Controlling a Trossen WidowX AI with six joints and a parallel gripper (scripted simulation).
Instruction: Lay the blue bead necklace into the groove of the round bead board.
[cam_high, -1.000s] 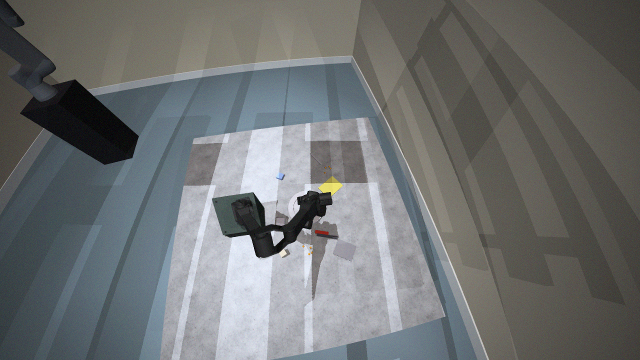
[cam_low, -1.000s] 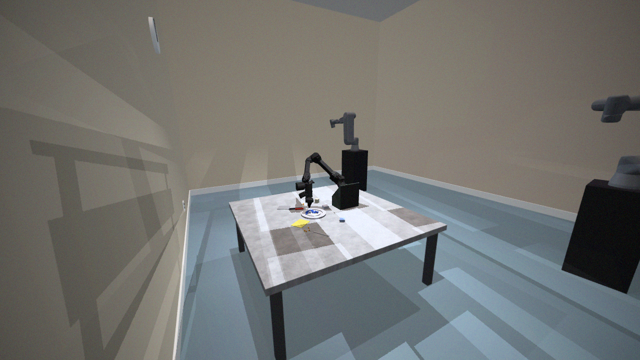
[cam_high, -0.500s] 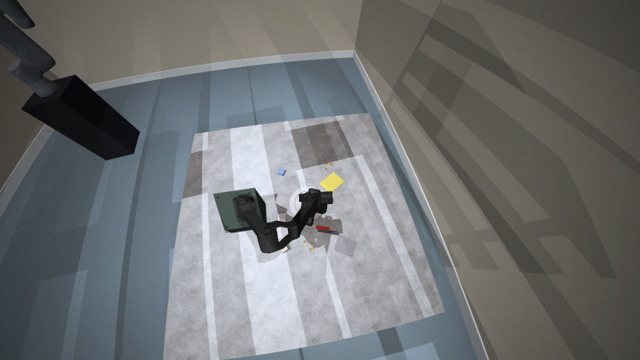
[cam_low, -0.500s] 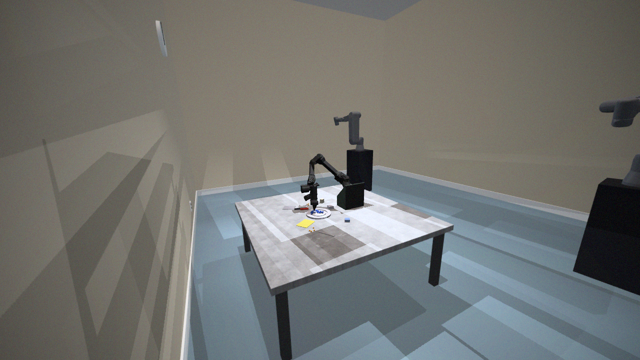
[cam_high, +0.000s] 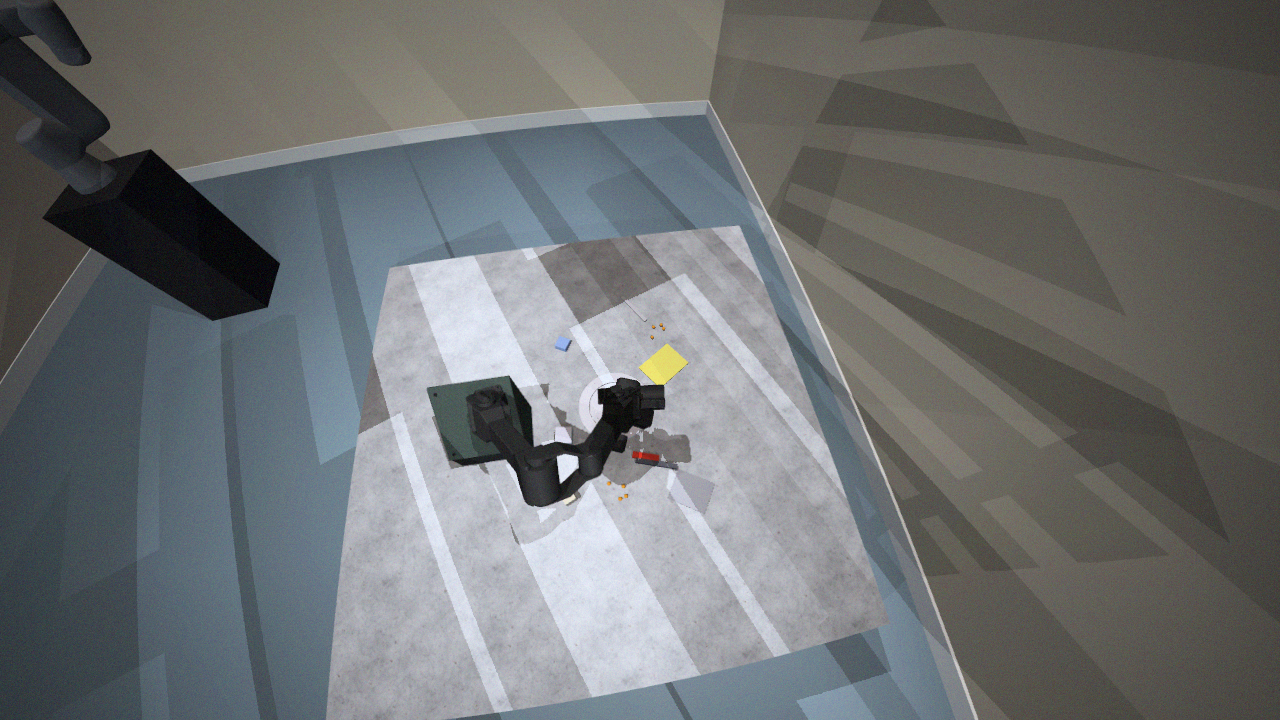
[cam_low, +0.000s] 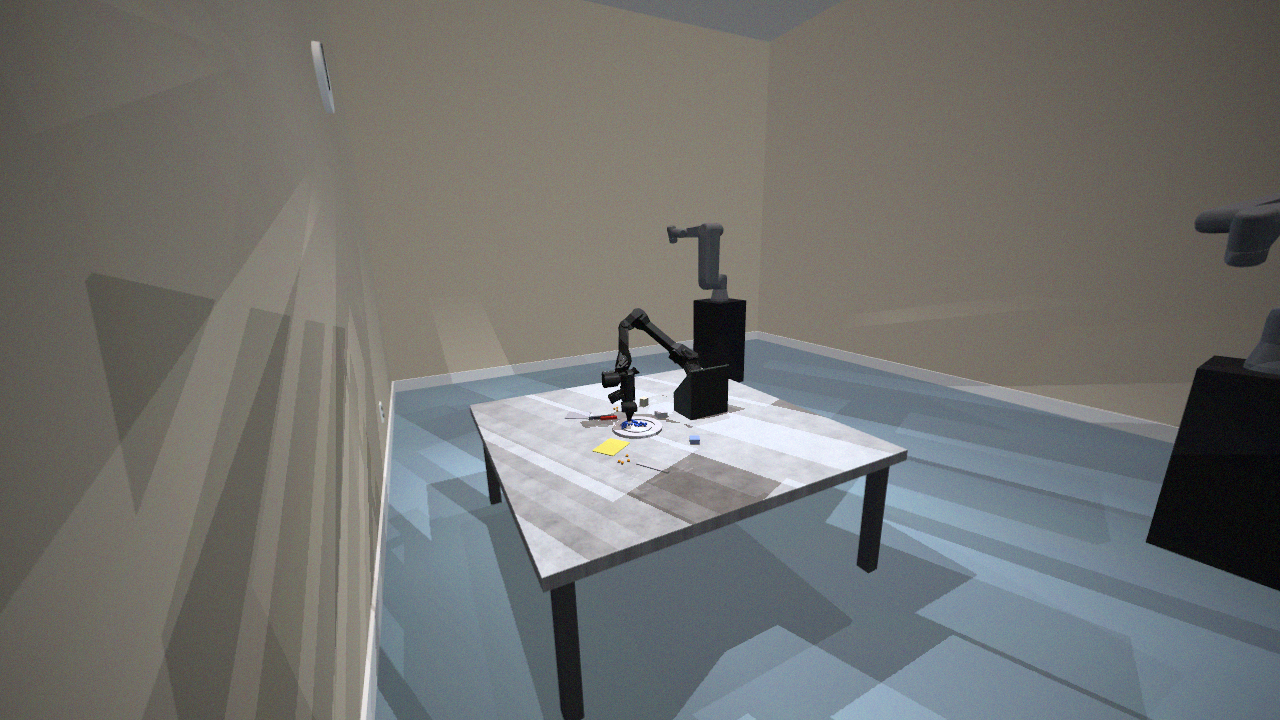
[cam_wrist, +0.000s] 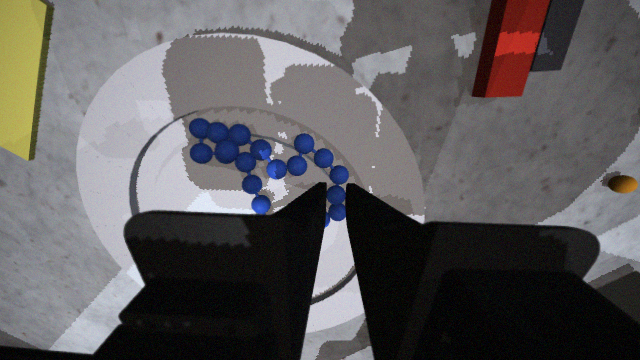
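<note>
Now: the round white bead board 60 mm to the left of my gripper tip, 10 mm below it and 10 mm behind it. Also, from my gripper tip: cream cube: 170 mm behind, 150 mm to the right; yellow sheet: 160 mm ahead, 150 mm to the left, 10 mm below; grey tool: 110 mm to the right, 50 mm ahead, 10 mm below.
</note>
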